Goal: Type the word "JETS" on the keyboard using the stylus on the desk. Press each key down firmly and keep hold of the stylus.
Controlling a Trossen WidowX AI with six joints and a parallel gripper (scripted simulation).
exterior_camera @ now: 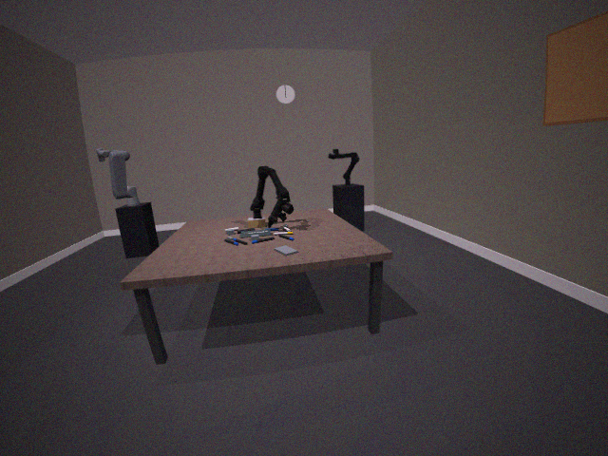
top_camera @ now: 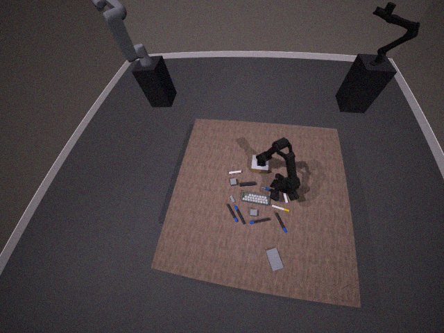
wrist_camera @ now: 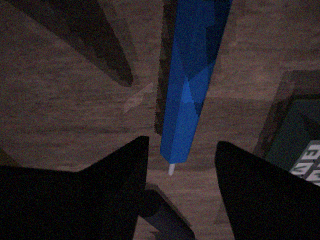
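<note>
Now: gripper tip 20 mm to the left of the blue stylus and 20 mm above it. From my gripper tip the other things lie so: yellow marker (140 mm ahead, 90 mm to the left, 20 mm below); then black bar (160 mm to the right, 30 mm behind, 10 mm below); then grey block (180 mm ahead, 110 mm to the right, 10 mm below).
</note>
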